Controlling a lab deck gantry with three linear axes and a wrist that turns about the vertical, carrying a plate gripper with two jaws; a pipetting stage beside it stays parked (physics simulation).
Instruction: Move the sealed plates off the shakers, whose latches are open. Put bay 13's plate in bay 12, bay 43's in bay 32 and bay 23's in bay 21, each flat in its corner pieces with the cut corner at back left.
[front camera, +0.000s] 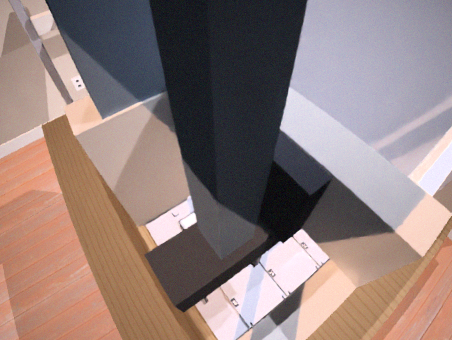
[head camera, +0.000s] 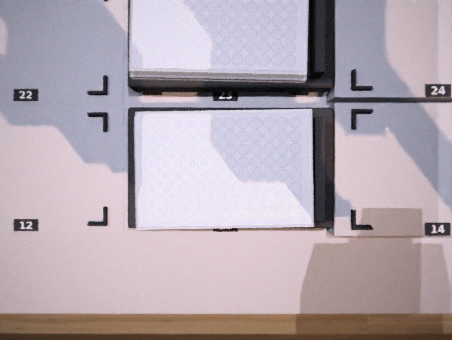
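Visible to the front camera: my gripper (front camera: 225, 275). Visible to the head camera: bay 12 (head camera: 67, 168).
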